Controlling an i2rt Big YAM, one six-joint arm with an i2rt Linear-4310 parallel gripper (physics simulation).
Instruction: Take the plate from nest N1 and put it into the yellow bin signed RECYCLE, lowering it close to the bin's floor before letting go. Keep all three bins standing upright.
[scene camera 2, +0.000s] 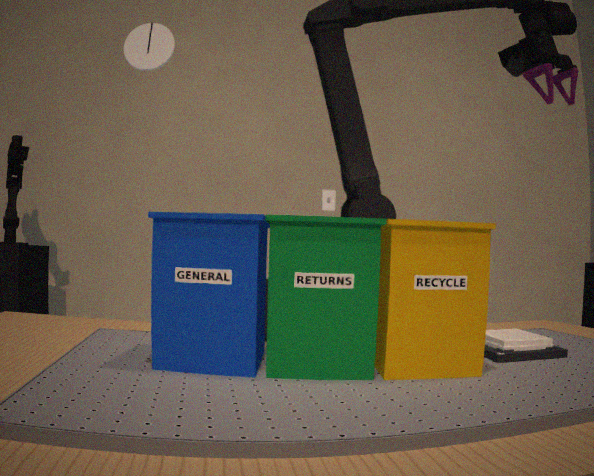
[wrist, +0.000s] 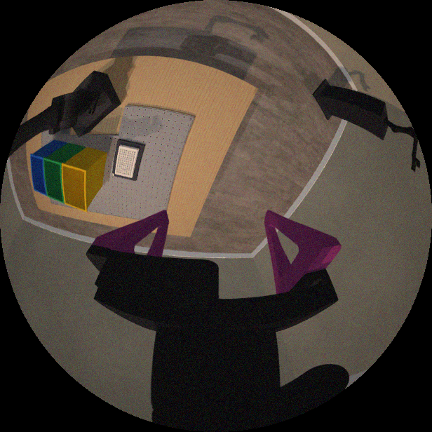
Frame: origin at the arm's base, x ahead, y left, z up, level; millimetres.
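Where they show: gripper, fingertip midpoint: (scene camera 2: 561, 104).
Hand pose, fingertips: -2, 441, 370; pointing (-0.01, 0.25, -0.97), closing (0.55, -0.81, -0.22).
Observation:
Each offset is from my fingertips to the top centre of the thing, as dx, dy, dz. Level surfaces: height alone.
The white plate @[+199, -189, -427] (scene camera 2: 519, 339) (wrist: 127, 161) lies flat in a dark nest @[+199, -189, -438] (scene camera 2: 530, 355) (wrist: 134, 176) on the grey perforated board, to the right of the bins in the scene view. No nest label can be read. The yellow bin @[+283, -350, -273] (scene camera 2: 435, 330) (wrist: 75, 186) signed RECYCLE stands upright at the right end of the bin row. My gripper (scene camera 2: 561, 103) (wrist: 216, 215) is open and empty, with purple fingers wide apart. It hangs high above the board, up and to the right of the yellow bin in the scene view. The inside floor of the yellow bin is hidden.
The green RETURNS bin @[+289, -481, -273] (scene camera 2: 322, 330) (wrist: 54, 181) and blue GENERAL bin @[+294, -613, -273] (scene camera 2: 205, 325) (wrist: 38, 175) stand upright in line beside the yellow one. The perforated board @[dz -453] (scene camera 2: 220, 405) (wrist: 155, 190) lies on the wooden table @[dz -466] (scene camera 2: 300, 466) (wrist: 220, 95). Another small arm (scene camera 2: 13, 190) stands at the far left.

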